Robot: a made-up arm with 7 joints.
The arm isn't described. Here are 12 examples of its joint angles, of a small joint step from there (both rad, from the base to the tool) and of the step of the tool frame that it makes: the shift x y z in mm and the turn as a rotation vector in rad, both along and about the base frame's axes.
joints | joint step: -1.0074 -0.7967 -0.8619 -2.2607 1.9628 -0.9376 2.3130 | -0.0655 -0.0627 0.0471 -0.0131 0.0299 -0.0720 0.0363
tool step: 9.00 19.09 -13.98 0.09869 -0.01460 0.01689
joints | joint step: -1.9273 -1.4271 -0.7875 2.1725 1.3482 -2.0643 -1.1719 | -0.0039 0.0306 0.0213 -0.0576 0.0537 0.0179 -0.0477
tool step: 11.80 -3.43 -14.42 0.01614 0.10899 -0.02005
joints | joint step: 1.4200 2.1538 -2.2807 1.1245 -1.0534 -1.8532 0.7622 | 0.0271 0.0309 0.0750 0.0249 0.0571 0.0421 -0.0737
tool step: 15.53 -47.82 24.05 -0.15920 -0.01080 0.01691
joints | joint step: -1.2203 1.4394 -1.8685 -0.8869 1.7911 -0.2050 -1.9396 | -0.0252 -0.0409 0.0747 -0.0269 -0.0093 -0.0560 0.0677
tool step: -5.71 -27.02 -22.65 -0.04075 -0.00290 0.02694
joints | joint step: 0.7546 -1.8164 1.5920 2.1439 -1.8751 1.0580 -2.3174 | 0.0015 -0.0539 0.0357 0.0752 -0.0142 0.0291 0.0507
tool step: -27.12 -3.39 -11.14 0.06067 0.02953 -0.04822
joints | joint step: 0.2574 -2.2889 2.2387 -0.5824 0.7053 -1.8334 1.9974 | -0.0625 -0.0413 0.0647 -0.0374 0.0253 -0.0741 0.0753
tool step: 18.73 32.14 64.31 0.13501 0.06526 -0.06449
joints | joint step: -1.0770 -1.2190 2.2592 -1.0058 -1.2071 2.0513 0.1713 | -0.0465 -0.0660 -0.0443 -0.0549 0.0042 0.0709 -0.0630
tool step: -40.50 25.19 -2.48 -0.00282 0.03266 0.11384
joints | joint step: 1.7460 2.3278 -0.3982 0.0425 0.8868 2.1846 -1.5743 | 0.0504 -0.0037 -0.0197 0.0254 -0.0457 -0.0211 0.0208
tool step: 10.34 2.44 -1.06 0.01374 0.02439 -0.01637
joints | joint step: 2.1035 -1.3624 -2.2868 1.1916 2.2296 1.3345 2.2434 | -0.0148 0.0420 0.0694 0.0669 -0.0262 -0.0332 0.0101
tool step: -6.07 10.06 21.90 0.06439 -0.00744 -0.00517
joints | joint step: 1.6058 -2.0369 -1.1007 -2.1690 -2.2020 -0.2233 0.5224 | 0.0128 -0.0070 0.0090 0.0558 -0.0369 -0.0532 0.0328
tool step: -0.82 -7.29 1.96 0.02734 -0.01118 -0.08183
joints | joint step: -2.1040 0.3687 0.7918 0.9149 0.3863 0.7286 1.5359 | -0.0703 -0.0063 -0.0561 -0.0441 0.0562 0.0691 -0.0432
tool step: -1.41 49.17 -32.26 0.06913 -0.00289 0.08353
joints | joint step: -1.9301 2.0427 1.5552 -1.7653 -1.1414 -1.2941 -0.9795 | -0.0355 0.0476 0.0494 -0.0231 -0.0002 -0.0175 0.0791
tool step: -19.88 2.73 2.53 -0.03210 0.01777 0.04101
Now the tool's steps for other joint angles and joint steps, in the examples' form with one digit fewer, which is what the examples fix.
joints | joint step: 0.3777 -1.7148 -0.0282 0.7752 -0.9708 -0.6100 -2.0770 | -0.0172 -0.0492 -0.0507 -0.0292 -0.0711 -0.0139 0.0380
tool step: -6.0 18.4 -6.3 -0.1002 -0.0037 -0.0286
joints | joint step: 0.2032 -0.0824 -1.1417 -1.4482 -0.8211 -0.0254 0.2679 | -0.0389 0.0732 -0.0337 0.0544 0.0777 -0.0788 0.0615
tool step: 4.2 -11.8 -16.5 -0.0613 -0.0483 -0.0212
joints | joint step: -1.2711 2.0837 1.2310 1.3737 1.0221 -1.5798 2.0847 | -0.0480 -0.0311 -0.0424 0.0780 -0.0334 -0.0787 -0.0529
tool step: 17.6 -20.6 -26.0 0.0035 -0.0220 0.0546
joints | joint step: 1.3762 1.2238 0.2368 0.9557 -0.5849 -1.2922 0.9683 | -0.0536 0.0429 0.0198 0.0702 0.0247 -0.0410 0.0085
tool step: -30.1 -10.6 -2.4 -0.0274 -0.0754 0.0433
